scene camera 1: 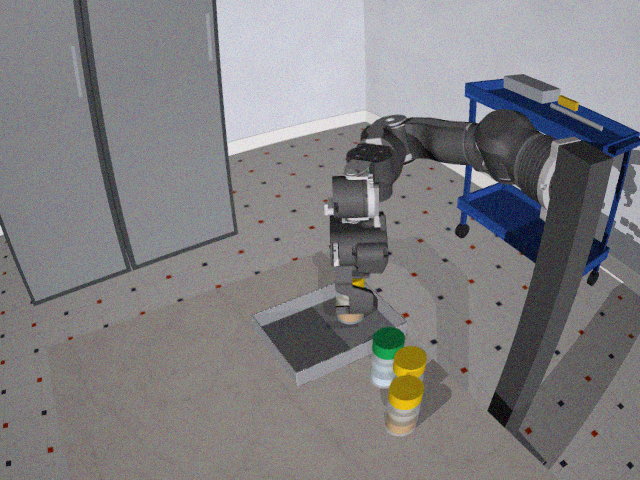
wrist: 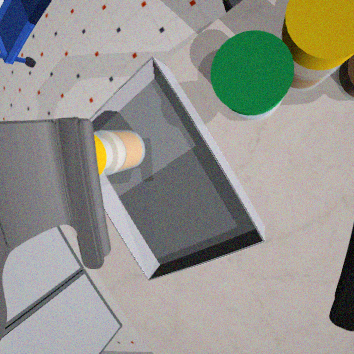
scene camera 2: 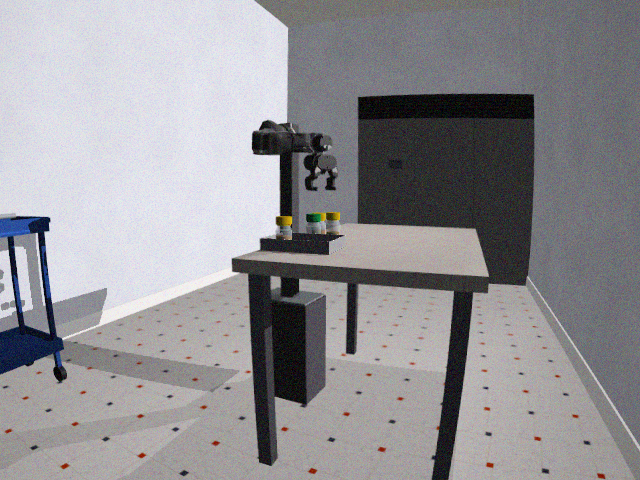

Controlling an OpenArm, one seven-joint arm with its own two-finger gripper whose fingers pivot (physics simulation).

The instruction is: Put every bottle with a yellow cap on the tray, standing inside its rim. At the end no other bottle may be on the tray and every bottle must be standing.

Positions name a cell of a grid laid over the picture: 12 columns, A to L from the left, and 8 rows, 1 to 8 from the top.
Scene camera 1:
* gripper: G5
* grey tray: F6
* green-capped bottle: H6
